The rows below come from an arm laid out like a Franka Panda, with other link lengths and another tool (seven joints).
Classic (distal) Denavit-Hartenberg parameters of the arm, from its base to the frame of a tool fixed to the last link. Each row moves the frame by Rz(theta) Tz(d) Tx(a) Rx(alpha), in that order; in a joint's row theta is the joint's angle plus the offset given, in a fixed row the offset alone. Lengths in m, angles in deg.
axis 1: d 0.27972  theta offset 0  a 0  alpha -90
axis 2: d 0  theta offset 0  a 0  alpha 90
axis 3: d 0.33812  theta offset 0  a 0.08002  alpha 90
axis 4: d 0  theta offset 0  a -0.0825  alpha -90
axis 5: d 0.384  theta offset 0  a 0  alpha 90
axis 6: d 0  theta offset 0  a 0.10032  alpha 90
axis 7: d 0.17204  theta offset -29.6  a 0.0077  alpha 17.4
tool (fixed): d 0.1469  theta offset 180  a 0  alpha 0
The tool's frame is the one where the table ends.
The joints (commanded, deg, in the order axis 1, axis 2, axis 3, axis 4, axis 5, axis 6, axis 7), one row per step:
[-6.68, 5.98, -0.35, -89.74, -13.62, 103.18, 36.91]
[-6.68, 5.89, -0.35, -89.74, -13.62, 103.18, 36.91]
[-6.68, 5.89, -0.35, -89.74, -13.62, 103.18, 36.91]
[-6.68, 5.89, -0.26, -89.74, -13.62, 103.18, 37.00]
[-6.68, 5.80, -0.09, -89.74, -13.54, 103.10, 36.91]
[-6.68, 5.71, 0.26, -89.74, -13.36, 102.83, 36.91]
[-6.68, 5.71, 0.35, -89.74, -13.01, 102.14, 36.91]
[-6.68, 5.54, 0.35, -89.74, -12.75, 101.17, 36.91]
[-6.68, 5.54, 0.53, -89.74, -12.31, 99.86, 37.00]
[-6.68, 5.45, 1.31, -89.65, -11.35, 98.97, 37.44]
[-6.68, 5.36, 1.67, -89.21, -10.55, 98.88, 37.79]
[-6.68, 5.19, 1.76, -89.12, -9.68, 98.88, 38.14]
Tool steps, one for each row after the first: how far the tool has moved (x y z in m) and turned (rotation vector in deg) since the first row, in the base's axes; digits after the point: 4 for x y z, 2 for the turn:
[-0.0001, 0.0000, 0.0010, -0.01, -0.09, 0.00]
[-0.0001, 0.0000, 0.0010, -0.01, -0.09, 0.00]
[0.0001, 0.0010, 0.0010, 0.01, -0.11, 0.00]
[-0.0001, 0.0033, 0.0018, 0.09, -0.11, 0.23]
[-0.0010, 0.0081, 0.0021, 0.32, 0.03, 0.50]
[-0.0042, 0.0107, 0.0002, 0.74, 0.66, 0.40]
[-0.0094, 0.0119, -0.0004, 1.06, 1.40, 0.16]
[-0.0158, 0.0160, -0.0037, 1.64, 2.60, -0.08]
[-0.0183, 0.0291, -0.0042, 2.74, 3.10, 0.02]
[-0.0159, 0.0369, 0.0005, 3.54, 2.52, -0.02]
[-0.0150, 0.0422, 0.0031, 4.42, 2.11, -0.31]

